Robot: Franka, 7 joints.
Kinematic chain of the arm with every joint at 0, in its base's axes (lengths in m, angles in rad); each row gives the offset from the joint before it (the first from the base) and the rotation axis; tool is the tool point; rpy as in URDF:
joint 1: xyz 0 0 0.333 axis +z
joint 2: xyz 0 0 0 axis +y
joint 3: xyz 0 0 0.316 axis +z
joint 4: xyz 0.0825 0 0 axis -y
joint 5: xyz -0.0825 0 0.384 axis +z
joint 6: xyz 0 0 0 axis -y
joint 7: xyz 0.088 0 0 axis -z
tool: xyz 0 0 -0.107 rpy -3.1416 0 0
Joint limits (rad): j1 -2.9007..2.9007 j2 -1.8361..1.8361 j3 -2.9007..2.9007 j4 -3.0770..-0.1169 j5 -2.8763..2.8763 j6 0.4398..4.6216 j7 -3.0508..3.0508
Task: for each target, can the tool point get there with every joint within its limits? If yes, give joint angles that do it. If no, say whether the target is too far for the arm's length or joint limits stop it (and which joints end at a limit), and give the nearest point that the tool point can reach.
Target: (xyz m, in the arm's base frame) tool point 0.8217 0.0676 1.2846
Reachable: no: too far | nearest point 0.5599 0.0461 0.9814 | short by 0.401 m
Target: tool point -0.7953 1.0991 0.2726
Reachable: no: too far | nearest point -0.5024 0.6943 0.2948 | short by 0.500 m
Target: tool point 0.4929 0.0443 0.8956
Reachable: yes | joints -1.6167 -0.7383 0.9349 -1.4697 1.9543 2.2462 -0.0372
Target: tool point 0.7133 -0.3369 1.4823
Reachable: no: too far | nearest point 0.4390 -0.2073 1.0403 | short by 0.536 m
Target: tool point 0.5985 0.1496 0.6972
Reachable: yes | joints -1.0556 0.5923 1.6419 -1.5304 0.7666 2.1978 1.7035
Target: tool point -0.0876 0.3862 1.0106
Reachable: yes | joints 0.6792 -0.0024 1.4046 -0.8548 -1.5264 1.4749 2.3740
